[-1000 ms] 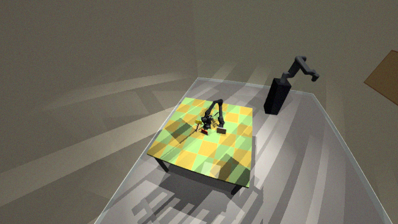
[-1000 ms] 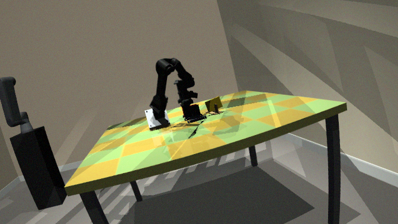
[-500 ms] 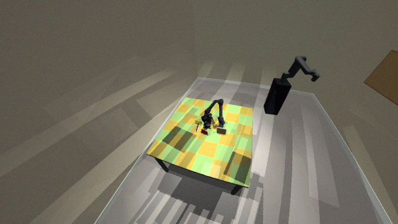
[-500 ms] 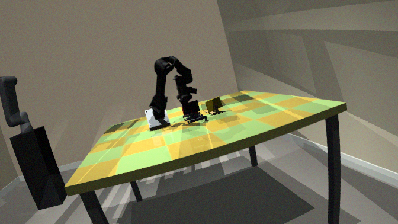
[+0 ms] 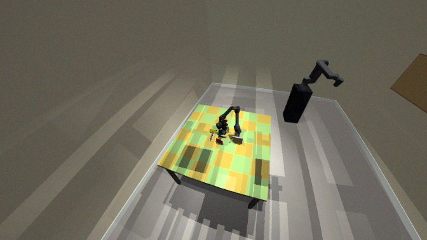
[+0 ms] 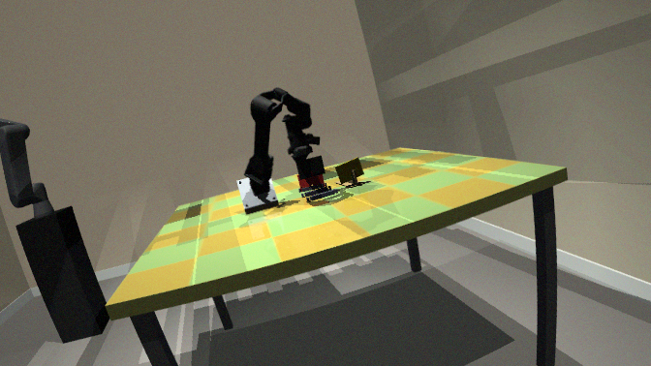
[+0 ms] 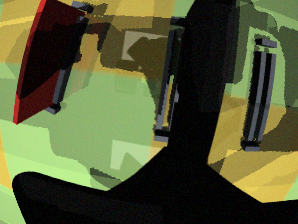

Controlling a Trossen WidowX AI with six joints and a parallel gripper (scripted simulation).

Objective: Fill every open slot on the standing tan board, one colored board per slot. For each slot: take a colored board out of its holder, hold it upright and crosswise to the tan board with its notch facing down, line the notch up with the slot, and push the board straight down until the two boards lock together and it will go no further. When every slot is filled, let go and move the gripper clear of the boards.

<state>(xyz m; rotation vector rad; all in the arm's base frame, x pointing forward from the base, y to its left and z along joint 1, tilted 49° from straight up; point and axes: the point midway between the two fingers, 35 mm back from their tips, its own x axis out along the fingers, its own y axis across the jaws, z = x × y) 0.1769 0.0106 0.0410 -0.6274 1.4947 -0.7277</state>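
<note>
My gripper tip is now 170 mm short of the tan board, 20 mm to the right of it and 70 mm above it. Also, from my gripper tip: yellow board 170 mm ahead, 30 mm to the right, 40 mm below; red board 40 mm ahead, 110 mm to the left, 60 mm below; nearly black board 30 mm ahead.
</note>
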